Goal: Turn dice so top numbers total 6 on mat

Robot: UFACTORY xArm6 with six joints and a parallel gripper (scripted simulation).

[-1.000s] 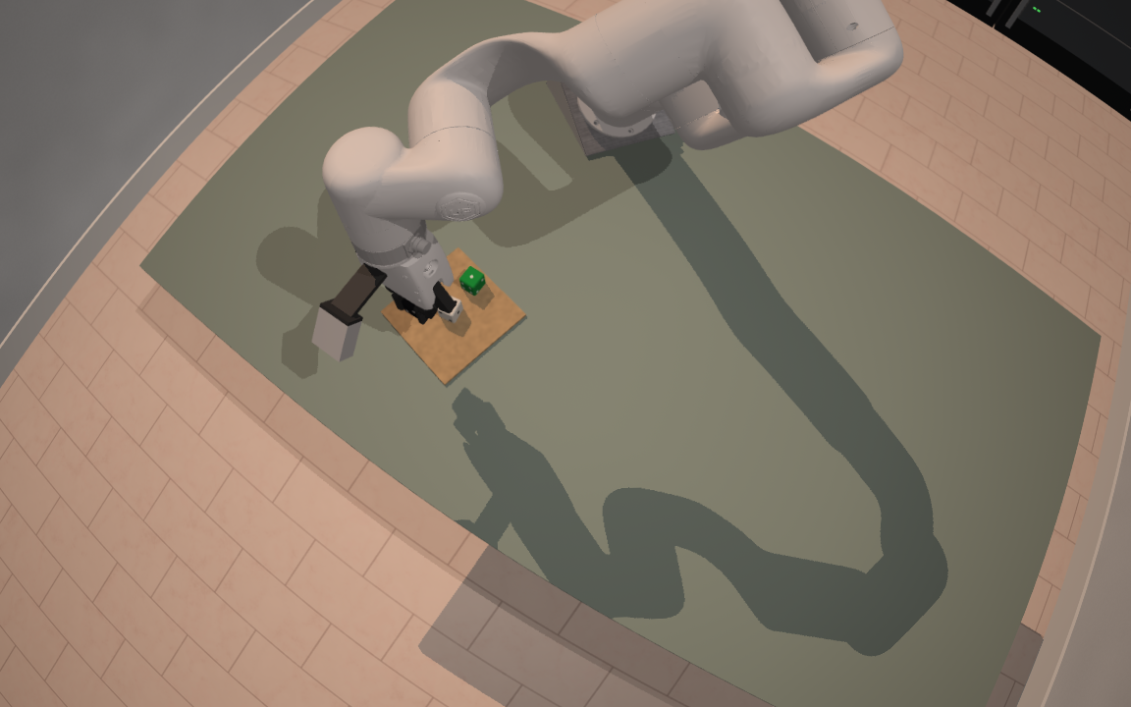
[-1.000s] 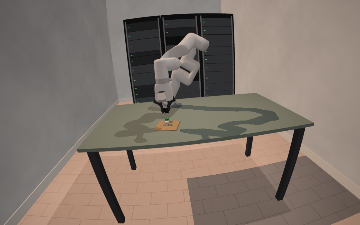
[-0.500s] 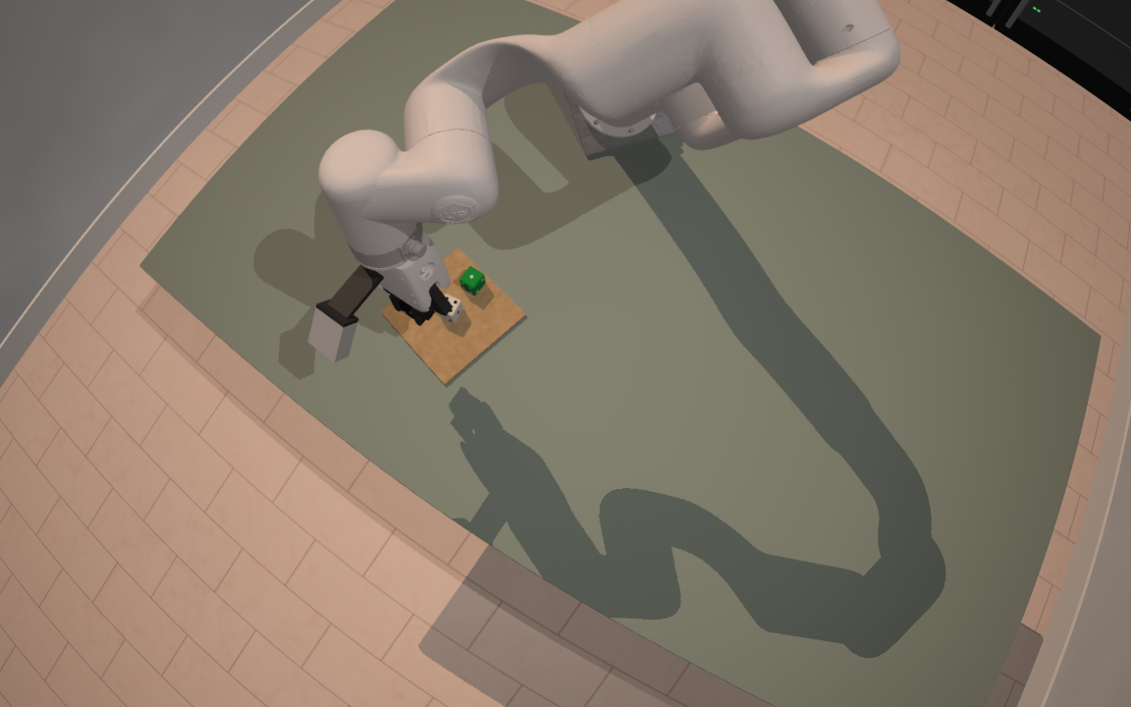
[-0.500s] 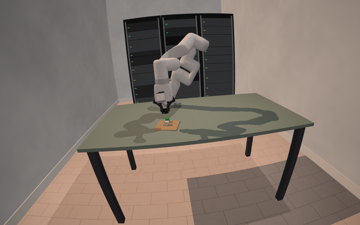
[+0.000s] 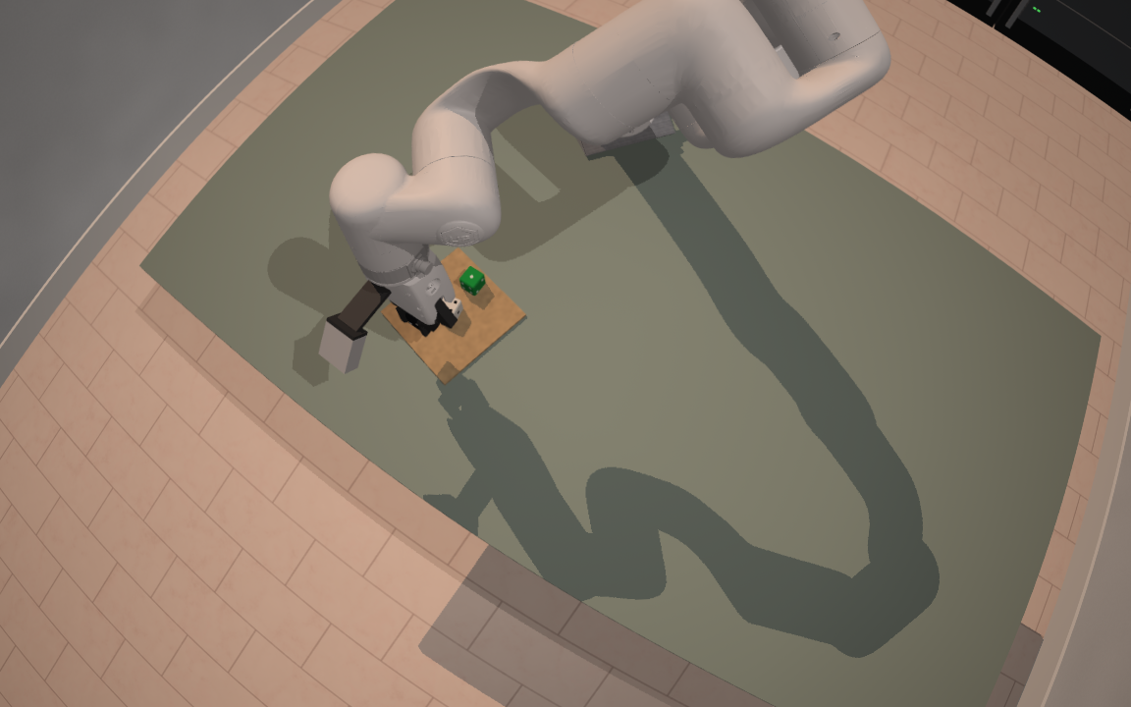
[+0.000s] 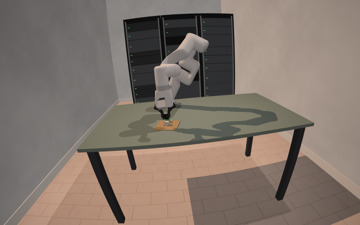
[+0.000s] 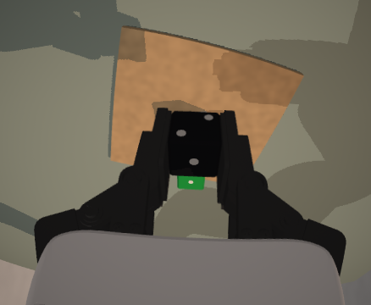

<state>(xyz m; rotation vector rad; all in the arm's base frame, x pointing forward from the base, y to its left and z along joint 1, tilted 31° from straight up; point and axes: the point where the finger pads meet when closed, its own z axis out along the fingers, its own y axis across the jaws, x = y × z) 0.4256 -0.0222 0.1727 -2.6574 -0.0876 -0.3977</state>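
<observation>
The white die lies 70 mm below my hand and 50 mm behind it. Also, from my hand: black die (10 mm below); brown mat (90 mm below, 50 mm behind); green die (90 mm behind, 70 mm below, 10 mm to the right).
</observation>
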